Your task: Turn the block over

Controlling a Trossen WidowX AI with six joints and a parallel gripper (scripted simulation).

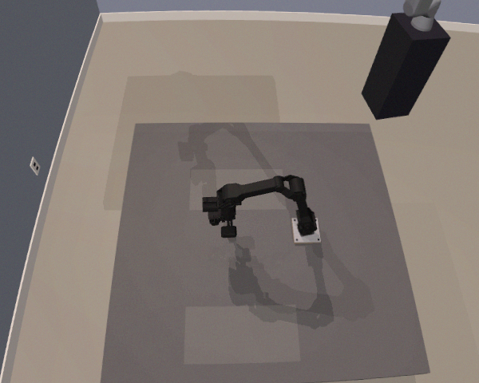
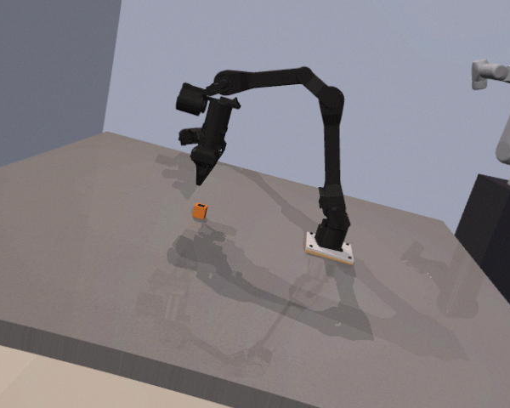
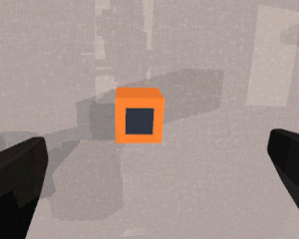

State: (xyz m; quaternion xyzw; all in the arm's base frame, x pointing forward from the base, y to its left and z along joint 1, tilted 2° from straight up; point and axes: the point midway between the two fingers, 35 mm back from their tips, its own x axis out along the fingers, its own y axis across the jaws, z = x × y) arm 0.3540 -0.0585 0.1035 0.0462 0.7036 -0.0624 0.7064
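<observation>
Right now the orange block is 10 mm behind my gripper tip, 10 mm to the left of it and 70 mm below it.
</observation>
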